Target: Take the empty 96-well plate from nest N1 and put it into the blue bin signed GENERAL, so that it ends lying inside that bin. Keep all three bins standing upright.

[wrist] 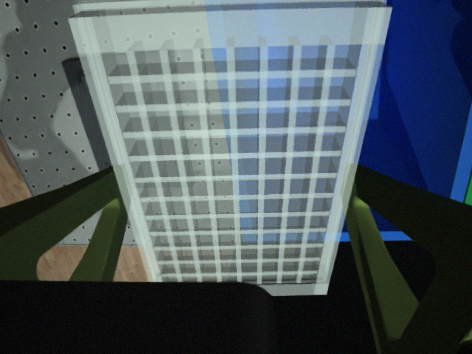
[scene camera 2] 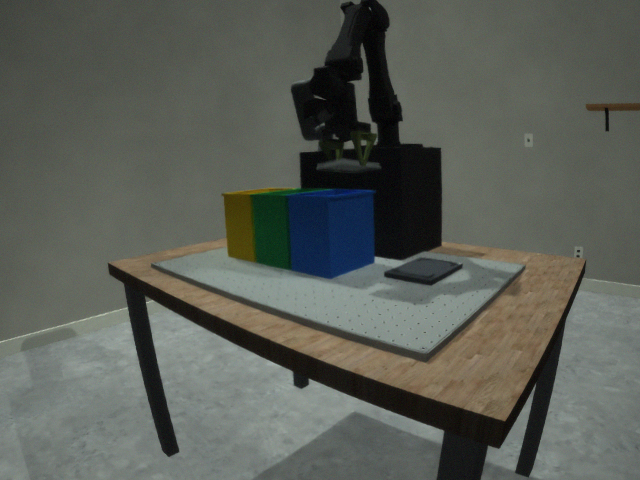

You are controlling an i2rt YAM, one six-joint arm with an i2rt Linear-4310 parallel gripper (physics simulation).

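Where they show: gripper, fingertip midpoint: (wrist: 236, 176) (scene camera 2: 349, 168); arm's base at its link origin: (scene camera 2: 389, 148).
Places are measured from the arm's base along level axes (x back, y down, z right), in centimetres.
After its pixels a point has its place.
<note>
The clear 96-well plate (scene camera 2: 343, 165) {z -10.2, x -31.6, y 4.6 cm} (wrist: 235, 165) {z -8.0, x -28.8, y 4.1 cm} is held between the fingers of my gripper (scene camera 2: 351, 157) {z -8.3, x -27.5, y 5.4 cm} (wrist: 236, 176) {z -8.3, x -27.5, y 5.4 cm}, which is shut on its two long sides. The plate looks about level and hangs above the rim of the blue bin (scene camera 2: 351, 232) {z -9.3, x -28.7, y 19.9 cm} (wrist: 420, 150) {z 2.8, x -23.2, y 16.3 cm}. In the wrist view part of the plate overlaps the blue bin, and the bin's wall and inside show through its right half; pegboard shows through the left half. The blue bin stands upright. Its sign does not show. The dark nest (scene camera 2: 423, 270) {z -25.0, x -22.6, y 27.8 cm} (wrist: 82, 95) {z -29.0, x -24.3, y 27.8 cm} lies on the pegboard with no plate on it.
The green bin (scene camera 2: 271, 229) {z 8.7, x -37.6, y 19.6 cm} and the yellow bin (scene camera 2: 239, 227) {z 21.8, x -38.4, y 20.1 cm} stand upright in a row beside the blue bin. The grey pegboard (scene camera 2: 361, 310) {z -27.4, x -47.2, y 29.0 cm} (wrist: 30, 90) {z -36.4, x -24.8, y 29.0 cm} lies on the wooden table (scene camera 2: 542, 310) {z -54.1, x -26.3, y 30.3 cm}. A black pedestal (scene camera 2: 413, 206) {z -11.2, x -5.0, y 16.2 cm} under the arm stands behind the bins.
</note>
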